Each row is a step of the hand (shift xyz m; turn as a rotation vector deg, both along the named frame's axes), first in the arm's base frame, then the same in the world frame.
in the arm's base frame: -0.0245 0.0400 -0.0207 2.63 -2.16 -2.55
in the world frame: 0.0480 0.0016 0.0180 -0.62 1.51 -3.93
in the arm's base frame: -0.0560 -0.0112 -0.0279 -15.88 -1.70 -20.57
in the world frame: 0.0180 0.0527 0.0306 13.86 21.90 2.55
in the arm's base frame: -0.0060 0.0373 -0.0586 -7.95 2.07 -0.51
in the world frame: 0.0653 0.0172 -0.0173 3.34 3.18 6.82
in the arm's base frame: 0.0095 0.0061 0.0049 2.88 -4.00 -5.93
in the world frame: 0.0001 -0.0115 -0.0043 -0.07 4.56 -6.22
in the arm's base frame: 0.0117 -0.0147 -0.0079 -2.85 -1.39 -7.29
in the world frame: -0.0088 0.0076 -0.0167 3.80 6.80 -1.58
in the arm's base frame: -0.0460 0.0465 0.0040 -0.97 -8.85 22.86
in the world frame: 0.0420 -0.0064 0.0499 -20.45 -8.38 10.64
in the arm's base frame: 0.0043 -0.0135 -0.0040 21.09 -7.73 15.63
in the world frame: -0.0089 0.0083 -0.0083 -19.17 -15.92 -11.30
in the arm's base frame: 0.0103 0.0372 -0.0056 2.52 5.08 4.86
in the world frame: 0.0305 -0.0239 -0.0041 0.59 -7.32 1.36
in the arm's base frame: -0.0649 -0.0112 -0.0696 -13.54 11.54 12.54
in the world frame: 0.0446 0.0831 0.0169 3.88 -7.64 20.01
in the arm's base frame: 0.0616 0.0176 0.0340 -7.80 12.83 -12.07
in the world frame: -0.0177 -0.0632 -0.0309 18.64 3.85 2.97
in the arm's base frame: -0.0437 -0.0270 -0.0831 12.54 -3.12 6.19
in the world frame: 0.0367 0.0899 -0.0108 -8.39 -8.42 -8.00
